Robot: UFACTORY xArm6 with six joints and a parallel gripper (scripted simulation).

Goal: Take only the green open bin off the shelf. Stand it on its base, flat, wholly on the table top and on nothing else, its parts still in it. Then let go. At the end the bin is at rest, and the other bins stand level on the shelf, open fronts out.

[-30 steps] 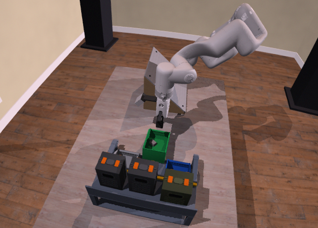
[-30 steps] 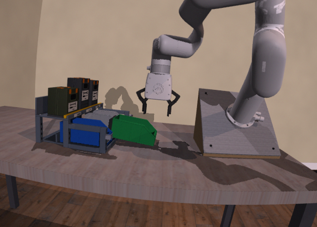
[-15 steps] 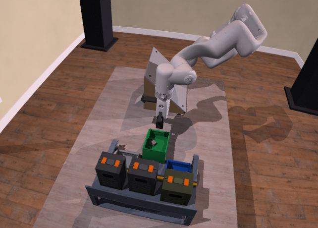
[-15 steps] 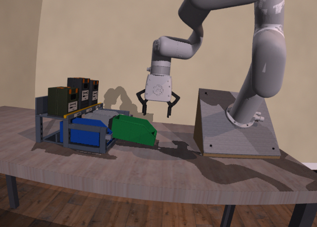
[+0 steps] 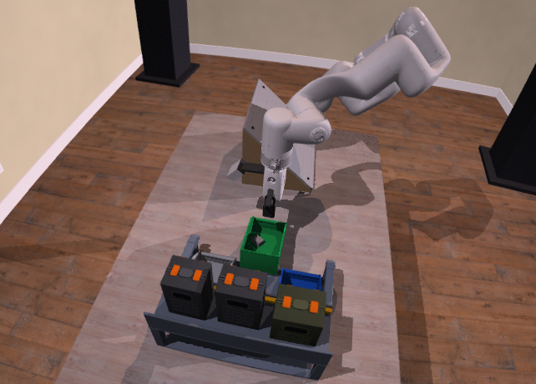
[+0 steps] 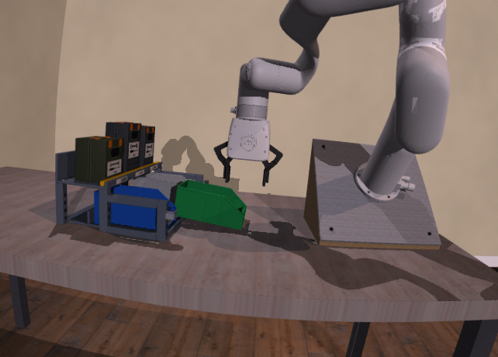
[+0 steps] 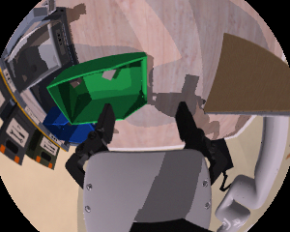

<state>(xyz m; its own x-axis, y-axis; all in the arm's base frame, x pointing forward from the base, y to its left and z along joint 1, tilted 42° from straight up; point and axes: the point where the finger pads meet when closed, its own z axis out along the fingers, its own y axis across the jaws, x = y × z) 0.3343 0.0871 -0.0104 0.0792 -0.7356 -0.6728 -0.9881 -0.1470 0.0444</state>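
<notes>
My gripper is now 8 cm short of the green open bin, 1 cm to the right of it and 7 cm above it. From my hand the other things lie so: grey bin (25 cm ahead, 9 cm to the right, 7 cm below); then olive box (33 cm ahead, 14 cm to the left, 4 cm above); then blue bin (23 cm ahead, 13 cm to the left, 7 cm below).
</notes>
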